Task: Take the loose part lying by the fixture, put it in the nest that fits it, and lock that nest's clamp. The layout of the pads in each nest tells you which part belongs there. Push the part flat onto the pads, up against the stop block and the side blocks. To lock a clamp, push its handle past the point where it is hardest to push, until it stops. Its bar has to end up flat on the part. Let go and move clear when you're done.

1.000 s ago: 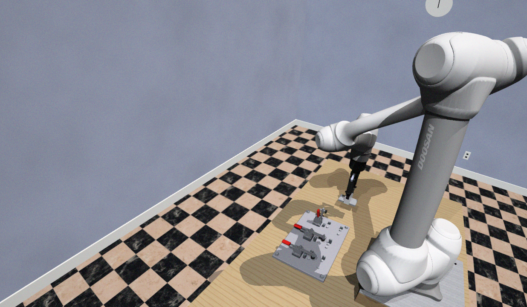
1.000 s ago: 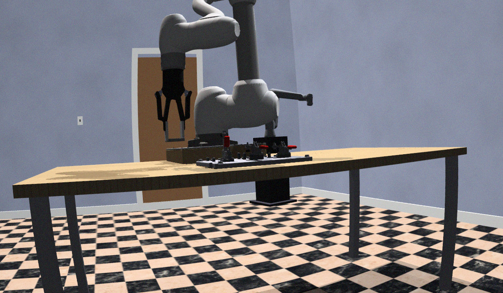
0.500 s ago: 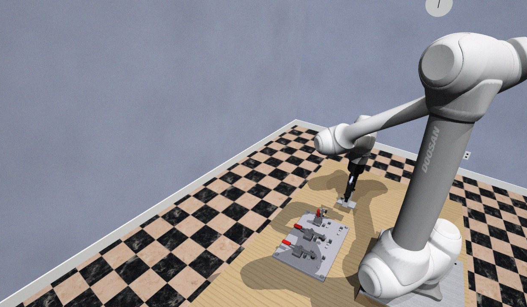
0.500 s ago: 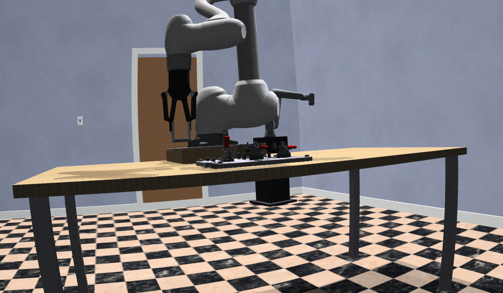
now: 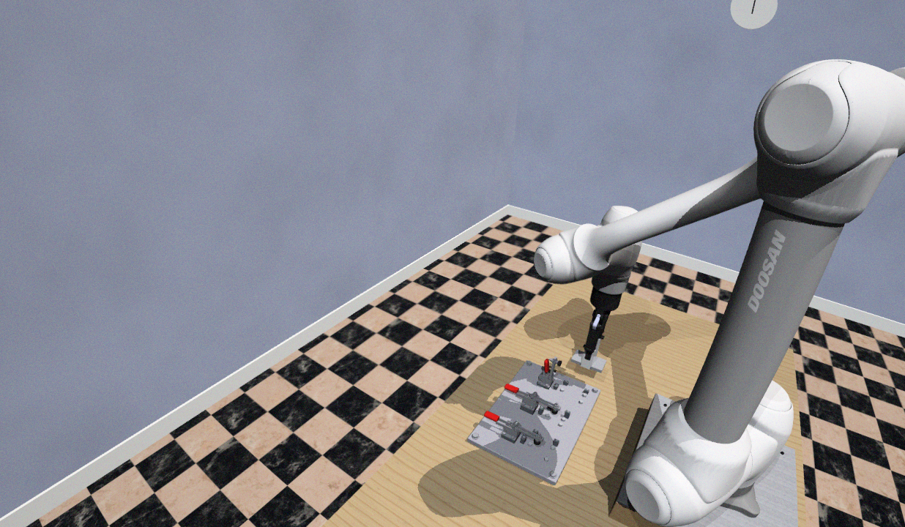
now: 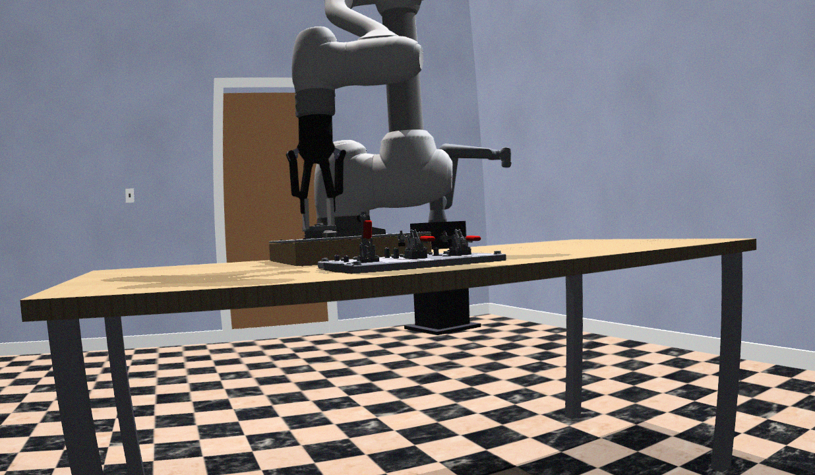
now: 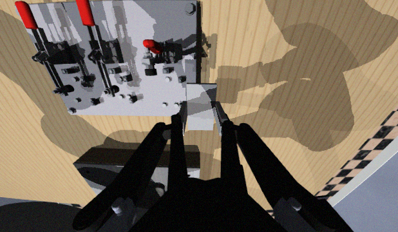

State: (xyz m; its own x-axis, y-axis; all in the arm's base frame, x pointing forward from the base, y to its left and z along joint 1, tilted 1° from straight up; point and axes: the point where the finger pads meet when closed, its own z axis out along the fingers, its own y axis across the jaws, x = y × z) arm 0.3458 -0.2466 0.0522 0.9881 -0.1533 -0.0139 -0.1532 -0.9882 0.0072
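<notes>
The grey fixture plate is 90 mm ahead of my hand, 170 mm to the left of it and 110 mm below it. Also, from my hand: flat grey part 30 mm below.
</notes>
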